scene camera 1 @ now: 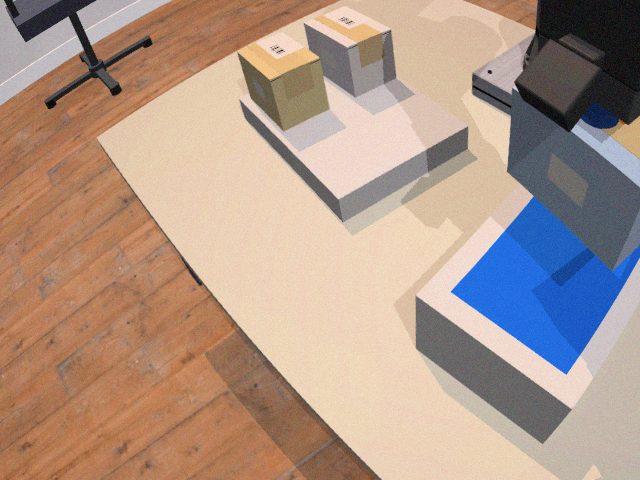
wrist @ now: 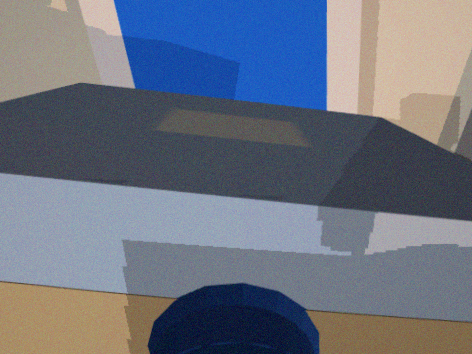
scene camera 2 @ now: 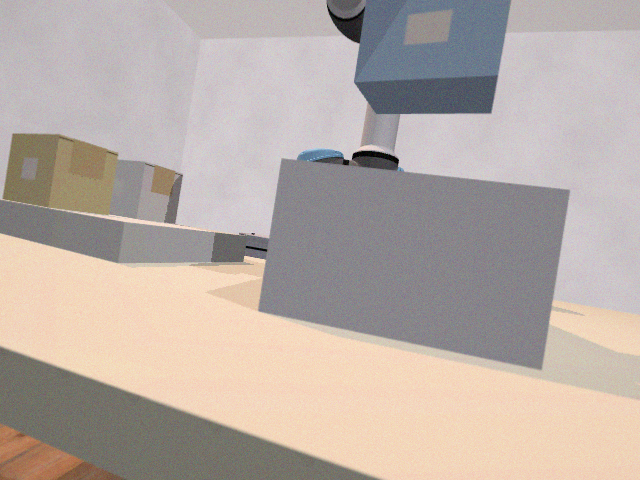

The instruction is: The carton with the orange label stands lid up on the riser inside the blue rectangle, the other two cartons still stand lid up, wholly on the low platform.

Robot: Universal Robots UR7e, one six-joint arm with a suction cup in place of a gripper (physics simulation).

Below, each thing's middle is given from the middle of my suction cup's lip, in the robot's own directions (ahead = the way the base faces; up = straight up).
Scene:
I see my suction cup 10 mm past the carton with orange label [scene camera 2: 407,64] and 60 mm above it. From my suction cup the other things lie so: low platform [scene camera 1: 361,150] 30 mm behind, 450 mm to the right, 320 mm below; riser [scene camera 2: 469,266] 10 mm behind, 280 mm below.

